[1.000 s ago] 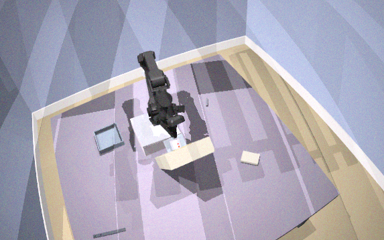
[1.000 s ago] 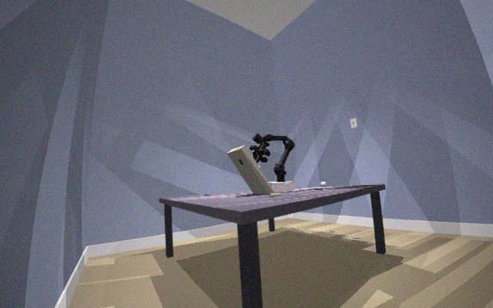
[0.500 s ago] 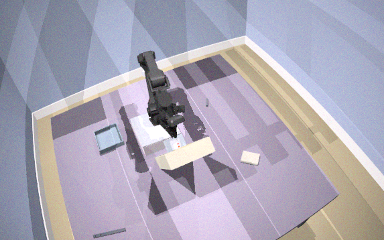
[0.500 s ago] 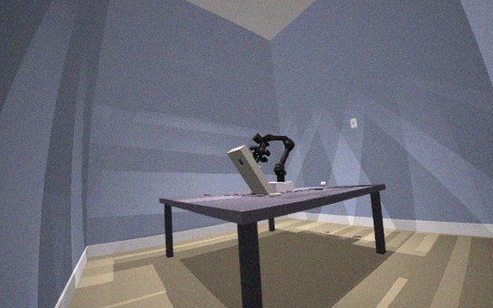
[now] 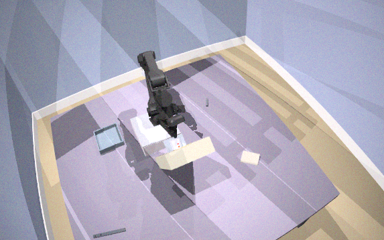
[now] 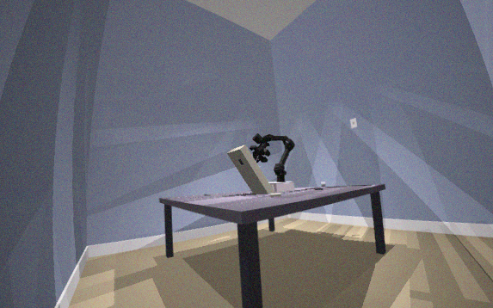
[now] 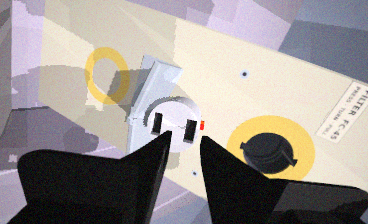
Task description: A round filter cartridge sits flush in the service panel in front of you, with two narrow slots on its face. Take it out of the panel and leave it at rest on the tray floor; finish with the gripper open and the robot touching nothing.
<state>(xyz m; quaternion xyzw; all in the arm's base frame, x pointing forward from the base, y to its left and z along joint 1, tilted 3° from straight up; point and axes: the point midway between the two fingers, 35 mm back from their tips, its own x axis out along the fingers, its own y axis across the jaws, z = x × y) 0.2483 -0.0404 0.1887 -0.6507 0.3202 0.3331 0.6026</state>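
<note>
Now: gripper tip 1 cm short of the white round filter cartridge and 3 cm above it. The rest, counted from my gripper tip: thin grey peg (28 cm behind, 36 cm to the left, 23 cm below); then small cream block (17 cm ahead, 32 cm to the left, 23 cm below); then shallow blue-grey tray (37 cm behind, 24 cm to the right, 23 cm below).
</note>
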